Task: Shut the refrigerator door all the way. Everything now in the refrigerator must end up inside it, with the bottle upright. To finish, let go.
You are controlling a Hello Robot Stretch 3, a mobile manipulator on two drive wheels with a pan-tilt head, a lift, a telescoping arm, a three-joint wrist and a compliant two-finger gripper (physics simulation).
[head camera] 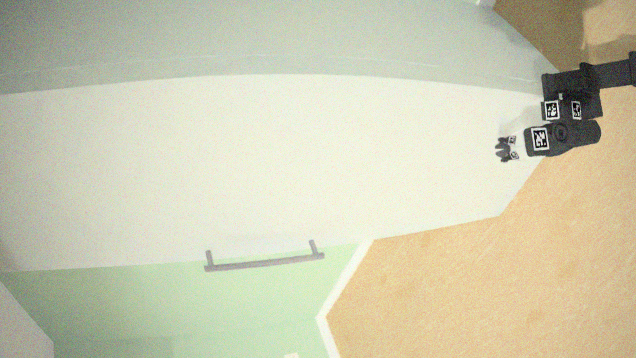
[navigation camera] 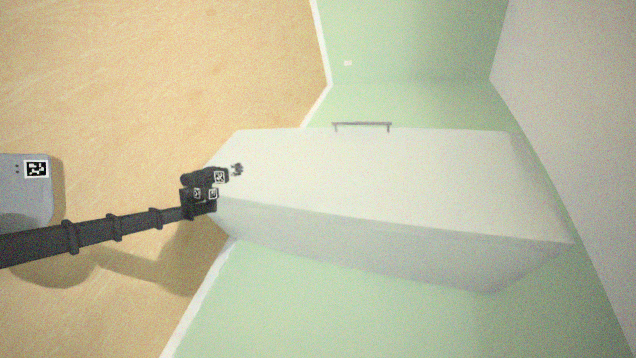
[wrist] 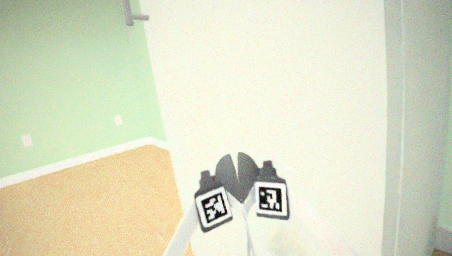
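Scene:
On a white refrigerator door, (navigation camera: 482,186) and (head camera: 39,174) are the same spot.

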